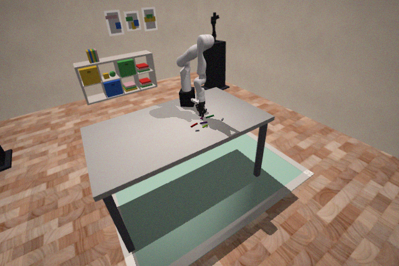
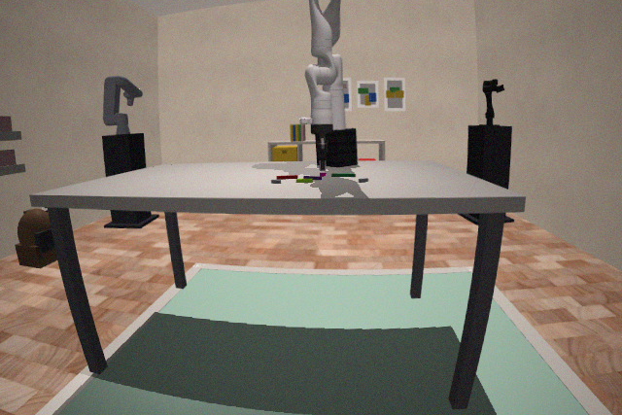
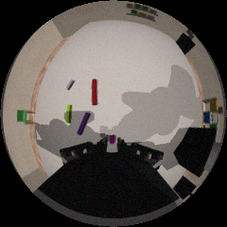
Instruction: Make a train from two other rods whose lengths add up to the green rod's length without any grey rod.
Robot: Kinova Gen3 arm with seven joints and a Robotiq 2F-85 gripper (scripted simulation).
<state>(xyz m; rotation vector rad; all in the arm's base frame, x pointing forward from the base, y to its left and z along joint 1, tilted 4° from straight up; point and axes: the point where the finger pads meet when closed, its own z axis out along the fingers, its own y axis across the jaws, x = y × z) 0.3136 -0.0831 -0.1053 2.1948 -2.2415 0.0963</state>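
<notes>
My gripper is now 30 mm above the magenta rod. Round my hand: green rod 70 mm to the left, 30 mm below, 30 mm ahead; then purple rod 70 mm ahead, 40 mm to the right, 30 mm below; then red rod 120 mm to the right, 50 mm ahead, 30 mm below.
</notes>
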